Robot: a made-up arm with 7 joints. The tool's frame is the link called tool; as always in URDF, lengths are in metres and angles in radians. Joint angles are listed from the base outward.
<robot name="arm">
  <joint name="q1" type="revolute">
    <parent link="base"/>
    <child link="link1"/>
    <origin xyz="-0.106 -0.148 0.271"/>
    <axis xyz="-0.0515 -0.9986 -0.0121"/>
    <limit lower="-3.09" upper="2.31"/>
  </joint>
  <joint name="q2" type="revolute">
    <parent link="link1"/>
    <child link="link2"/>
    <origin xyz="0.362 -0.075 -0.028"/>
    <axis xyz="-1 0 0"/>
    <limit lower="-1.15" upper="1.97"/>
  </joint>
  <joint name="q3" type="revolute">
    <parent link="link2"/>
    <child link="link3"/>
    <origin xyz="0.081 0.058 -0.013"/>
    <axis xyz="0 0 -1"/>
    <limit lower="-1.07" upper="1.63"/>
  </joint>
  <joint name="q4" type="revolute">
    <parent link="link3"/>
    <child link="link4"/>
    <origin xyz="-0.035 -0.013 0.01"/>
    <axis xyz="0 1 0"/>
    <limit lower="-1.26" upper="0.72"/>
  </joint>
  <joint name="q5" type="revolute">
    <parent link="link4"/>
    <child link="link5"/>
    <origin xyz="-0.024 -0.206 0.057"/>
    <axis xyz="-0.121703 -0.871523 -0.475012"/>
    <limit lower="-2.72" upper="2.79"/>
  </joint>
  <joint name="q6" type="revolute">
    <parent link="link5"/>
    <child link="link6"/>
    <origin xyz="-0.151 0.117 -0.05"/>
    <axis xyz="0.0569 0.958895 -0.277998"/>
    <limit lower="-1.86" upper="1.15"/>
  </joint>
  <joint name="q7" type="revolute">
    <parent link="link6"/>
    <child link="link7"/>
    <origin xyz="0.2 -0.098 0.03"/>
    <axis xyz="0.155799 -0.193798 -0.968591"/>
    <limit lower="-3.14" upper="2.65"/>
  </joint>
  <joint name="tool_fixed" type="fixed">
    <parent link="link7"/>
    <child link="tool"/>
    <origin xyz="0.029 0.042 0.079" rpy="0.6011 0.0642 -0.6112"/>
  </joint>
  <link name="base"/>
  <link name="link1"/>
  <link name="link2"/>
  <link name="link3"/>
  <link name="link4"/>
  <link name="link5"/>
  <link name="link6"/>
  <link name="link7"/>
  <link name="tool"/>
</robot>
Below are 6 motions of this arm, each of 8 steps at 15 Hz.
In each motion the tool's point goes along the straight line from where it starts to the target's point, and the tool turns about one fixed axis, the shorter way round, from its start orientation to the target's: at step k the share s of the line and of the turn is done. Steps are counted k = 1, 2, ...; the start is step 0. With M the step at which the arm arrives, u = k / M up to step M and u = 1 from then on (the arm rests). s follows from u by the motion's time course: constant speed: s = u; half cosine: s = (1 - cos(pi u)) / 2; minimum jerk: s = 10 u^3 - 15 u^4 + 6 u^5.
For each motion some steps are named. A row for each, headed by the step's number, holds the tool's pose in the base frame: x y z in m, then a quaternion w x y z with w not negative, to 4 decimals.
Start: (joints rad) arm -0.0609 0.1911 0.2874 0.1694 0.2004 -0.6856 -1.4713
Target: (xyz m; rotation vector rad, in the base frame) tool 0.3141 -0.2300 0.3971 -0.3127 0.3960 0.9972
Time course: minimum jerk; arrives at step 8
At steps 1, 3, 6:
1: 0.2101 -0.1959 0.4050 0.9517 -0.1405 0.0159 0.2726
3: 0.2375 -0.2049 0.4030 0.9316 -0.1437 0.0619 0.3282
6: 0.3032 -0.2264 0.3979 0.8622 -0.1481 0.1702 0.4535

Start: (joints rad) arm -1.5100 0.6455 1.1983 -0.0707 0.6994 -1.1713 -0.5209
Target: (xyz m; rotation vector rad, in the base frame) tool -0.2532 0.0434 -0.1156 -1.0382 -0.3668 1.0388
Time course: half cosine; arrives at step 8
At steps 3, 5, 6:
3: -0.2062 0.0740 -0.0738 0.7974 -0.4504 -0.1485 0.3732
5: -0.2322 0.0570 -0.0970 0.7599 -0.4626 -0.1587 0.4283
6: -0.2432 0.0499 -0.1068 0.7429 -0.4672 -0.1628 0.4510

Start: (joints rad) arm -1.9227 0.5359 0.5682 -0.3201 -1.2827 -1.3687 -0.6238
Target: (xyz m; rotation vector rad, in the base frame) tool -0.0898 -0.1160 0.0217 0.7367 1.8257 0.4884
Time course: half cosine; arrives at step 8
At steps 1, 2, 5, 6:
1: 0.0674 -0.0705 -0.0436 0.6526 0.2910 0.6986 0.0373
2: 0.0496 -0.0757 -0.0362 0.6400 0.2937 0.7078 0.0564
5: -0.0394 -0.1014 0.0008 0.5712 0.3044 0.7470 0.1515
6: -0.0659 -0.1091 0.0118 0.5490 0.3067 0.7565 0.1794

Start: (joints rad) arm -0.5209 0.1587 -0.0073 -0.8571 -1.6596 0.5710 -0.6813
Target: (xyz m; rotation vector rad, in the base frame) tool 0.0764 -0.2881 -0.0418 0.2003 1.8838 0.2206
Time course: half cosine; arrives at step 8
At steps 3, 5, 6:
3: 0.1159 -0.3236 0.0094 0.5740 -0.0014 0.8141 0.0884
5: 0.0940 -0.3039 -0.0189 0.5772 0.0468 0.8101 0.0918
6: 0.0848 -0.2956 -0.0310 0.5781 0.0672 0.8078 0.0931

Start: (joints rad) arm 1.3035 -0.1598 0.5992 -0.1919 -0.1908 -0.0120 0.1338
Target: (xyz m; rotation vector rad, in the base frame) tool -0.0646 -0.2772 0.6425 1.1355 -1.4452 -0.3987
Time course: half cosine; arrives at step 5
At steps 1, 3, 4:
1: -0.0873 -0.2974 0.6417 0.5230 0.5782 -0.5783 -0.2403
3: -0.0733 -0.2849 0.6422 0.5654 0.5235 -0.6059 -0.1981
4: -0.0670 -0.2793 0.6424 0.5830 0.4977 -0.6168 -0.1787

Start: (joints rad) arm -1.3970 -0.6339 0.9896 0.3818 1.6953 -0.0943 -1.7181
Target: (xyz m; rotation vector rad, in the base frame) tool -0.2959 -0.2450 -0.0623 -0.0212 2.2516 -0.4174
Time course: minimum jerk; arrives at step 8
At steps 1, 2, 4, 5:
1: -0.0095 -0.2515 -0.0434 0.6620 -0.2479 0.6508 -0.2771
2: -0.0349 -0.2509 -0.0451 0.6445 -0.2279 0.6785 -0.2691
4: -0.1503 -0.2483 -0.0527 0.5529 -0.1333 0.7903 -0.2280
5: -0.2158 -0.2468 -0.0570 0.4931 -0.0776 0.8428 -0.2013

